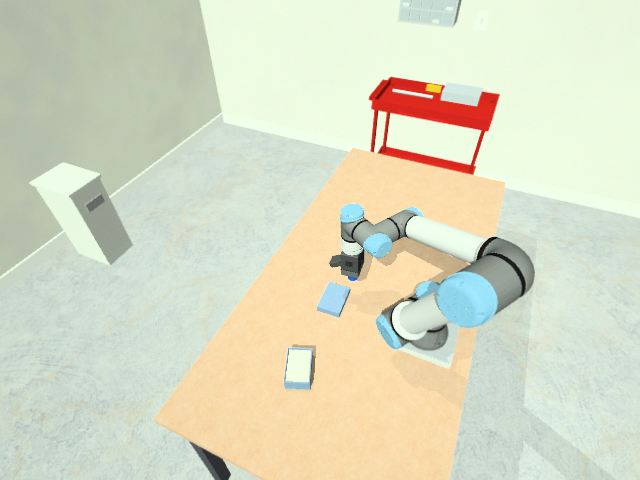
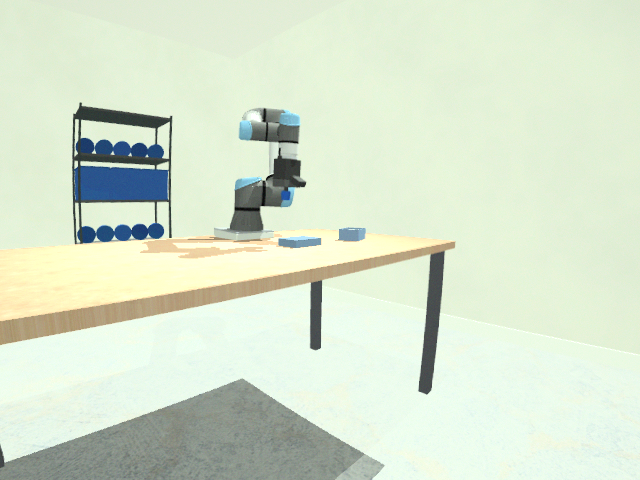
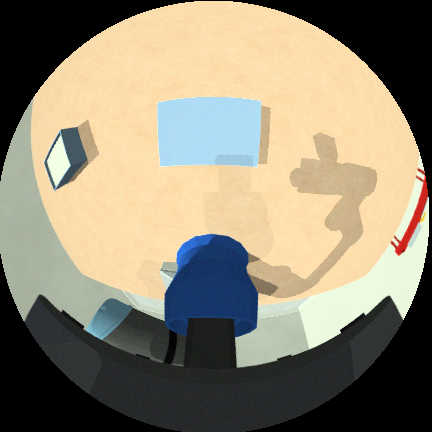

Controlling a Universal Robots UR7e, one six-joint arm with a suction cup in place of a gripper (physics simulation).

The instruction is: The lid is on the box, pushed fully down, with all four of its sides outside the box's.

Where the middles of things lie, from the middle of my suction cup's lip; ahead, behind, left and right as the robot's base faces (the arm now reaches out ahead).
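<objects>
There is the blue lid (image 1: 332, 302), and counted from my suction cup it sits 16 cm below, 7 cm ahead and 1 cm to the left.
</objects>
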